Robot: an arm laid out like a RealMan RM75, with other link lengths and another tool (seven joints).
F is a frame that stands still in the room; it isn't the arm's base.
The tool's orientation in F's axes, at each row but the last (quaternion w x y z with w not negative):
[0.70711 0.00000 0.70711 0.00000]
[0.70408 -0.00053 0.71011 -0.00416]
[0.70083 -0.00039 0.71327 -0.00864]
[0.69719 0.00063 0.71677 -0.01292]
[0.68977 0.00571 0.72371 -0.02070]
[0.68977 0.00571 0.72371 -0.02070]
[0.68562 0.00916 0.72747 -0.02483]
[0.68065 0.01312 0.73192 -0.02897]
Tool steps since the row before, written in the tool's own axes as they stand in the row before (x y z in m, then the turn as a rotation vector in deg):
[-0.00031 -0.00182 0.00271 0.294 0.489 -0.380]
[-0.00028 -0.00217 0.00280 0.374 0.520 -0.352]
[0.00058 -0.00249 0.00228 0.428 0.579 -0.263]
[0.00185 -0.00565 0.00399 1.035 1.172 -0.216]
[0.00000 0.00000 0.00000 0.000 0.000 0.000]
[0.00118 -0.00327 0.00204 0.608 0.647 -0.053]
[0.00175 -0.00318 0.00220 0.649 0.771 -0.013]
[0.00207 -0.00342 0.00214 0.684 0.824 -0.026]
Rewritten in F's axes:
[0.00271 -0.00182 0.00031 -0.380 0.489 -0.294]
[0.00279 -0.00218 0.00027 -0.353 0.519 -0.374]
[0.00224 -0.00252 -0.00059 -0.264 0.577 -0.431]
[0.00383 -0.00576 -0.00186 -0.223 1.158 -1.049]
[0.00000 0.00000 0.00000 0.000 0.000 0.000]
[0.00186 -0.00337 -0.00120 -0.058 0.636 -0.619]
[0.00194 -0.00332 -0.00180 -0.015 0.757 -0.665]
[0.00178 -0.00358 -0.00213 -0.028 0.810 -0.700]

